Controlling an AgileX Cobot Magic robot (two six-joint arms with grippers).
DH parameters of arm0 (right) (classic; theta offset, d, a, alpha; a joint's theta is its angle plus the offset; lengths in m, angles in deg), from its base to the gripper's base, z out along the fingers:
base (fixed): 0 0 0 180
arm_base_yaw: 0 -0.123 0 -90
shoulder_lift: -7.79 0 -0.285 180
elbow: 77.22 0 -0.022 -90
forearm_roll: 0 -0.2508 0 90
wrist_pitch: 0 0 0.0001 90
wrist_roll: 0 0.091 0 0
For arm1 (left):
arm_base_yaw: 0 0.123 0 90
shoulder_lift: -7.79 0 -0.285 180
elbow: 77.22 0 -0.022 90
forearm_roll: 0 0.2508 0 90
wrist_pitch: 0 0 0.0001 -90
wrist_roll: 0 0.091 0 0
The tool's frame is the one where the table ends.
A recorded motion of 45 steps. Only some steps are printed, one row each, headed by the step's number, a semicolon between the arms.
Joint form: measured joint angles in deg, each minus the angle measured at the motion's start. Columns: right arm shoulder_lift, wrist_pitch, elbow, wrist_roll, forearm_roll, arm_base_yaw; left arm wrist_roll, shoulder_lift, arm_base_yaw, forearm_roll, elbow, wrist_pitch.
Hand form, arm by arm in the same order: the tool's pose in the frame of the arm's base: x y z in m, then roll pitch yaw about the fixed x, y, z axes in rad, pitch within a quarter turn. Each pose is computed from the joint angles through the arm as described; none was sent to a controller.
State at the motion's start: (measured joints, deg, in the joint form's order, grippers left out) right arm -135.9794 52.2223 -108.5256 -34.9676 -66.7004 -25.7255; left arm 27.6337 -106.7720 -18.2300 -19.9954 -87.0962 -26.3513
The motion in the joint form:
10: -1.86 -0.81 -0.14 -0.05 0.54 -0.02; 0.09 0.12 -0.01 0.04 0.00 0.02
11: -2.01 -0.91 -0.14 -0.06 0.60 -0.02; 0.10 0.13 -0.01 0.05 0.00 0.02
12: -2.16 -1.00 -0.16 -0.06 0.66 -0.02; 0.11 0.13 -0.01 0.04 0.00 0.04
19: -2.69 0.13 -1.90 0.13 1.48 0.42; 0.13 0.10 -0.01 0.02 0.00 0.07
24: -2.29 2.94 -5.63 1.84 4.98 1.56; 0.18 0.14 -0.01 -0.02 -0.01 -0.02
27: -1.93 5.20 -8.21 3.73 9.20 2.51; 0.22 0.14 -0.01 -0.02 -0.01 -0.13
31: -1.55 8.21 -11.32 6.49 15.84 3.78; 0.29 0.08 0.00 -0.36 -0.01 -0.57
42: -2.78 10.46 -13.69 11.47 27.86 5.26; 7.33 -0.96 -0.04 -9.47 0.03 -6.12
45: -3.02 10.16 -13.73 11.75 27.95 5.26; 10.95 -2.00 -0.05 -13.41 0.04 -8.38
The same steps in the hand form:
10: 0.4338 0.2815 0.1518 2.2076 0.4169 -2.9525; 0.4093 -0.1494 0.2834 3.0860 0.8894 2.5557
11: 0.4340 0.2814 0.1503 2.2099 0.4156 -2.9525; 0.4093 -0.1494 0.2834 3.0854 0.8895 2.5551
12: 0.4342 0.2814 0.1490 2.2120 0.4144 -2.9525; 0.4093 -0.1494 0.2835 3.0853 0.8898 2.5551
19: 0.4382 0.2796 0.1520 2.2138 0.4257 -2.9391; 0.4094 -0.1495 0.2833 3.0853 0.8899 2.5551
24: 0.4457 0.2721 0.1703 2.2380 0.4597 -2.9020; 0.4092 -0.1495 0.2836 3.0857 0.8894 2.5546
27: 0.4505 0.2636 0.1816 2.2883 0.4744 -2.8600; 0.4091 -0.1495 0.2834 3.0859 0.8877 2.5536
31: 0.4562 0.2500 0.1929 2.3822 0.4779 -2.7985; 0.4087 -0.1497 0.2826 3.0976 0.8814 2.5610
42: 0.4658 0.2280 0.1813 2.5704 0.4148 -2.7335; 0.4032 -0.1585 0.2719 -3.0446 0.8214 2.5874
45: 0.4666 0.2280 0.1794 2.5710 0.4126 -2.7399; 0.4022 -0.1630 0.2638 -2.9915 0.7956 2.5817

